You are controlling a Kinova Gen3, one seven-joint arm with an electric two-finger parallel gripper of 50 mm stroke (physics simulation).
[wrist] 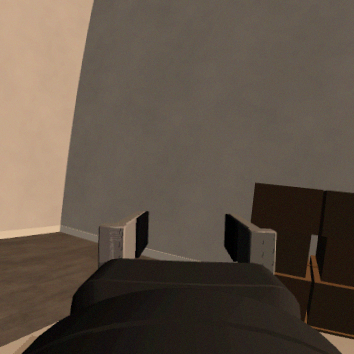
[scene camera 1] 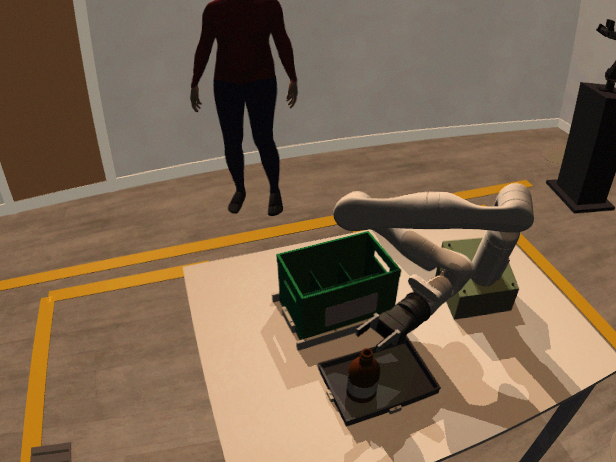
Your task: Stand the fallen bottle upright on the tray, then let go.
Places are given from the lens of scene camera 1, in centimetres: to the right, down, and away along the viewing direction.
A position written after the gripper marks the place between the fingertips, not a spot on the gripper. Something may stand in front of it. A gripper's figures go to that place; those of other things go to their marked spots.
gripper (scene camera 1: 366,341): 12, 23, 98
brown bottle (scene camera 1: 363,376): 12, 32, 102
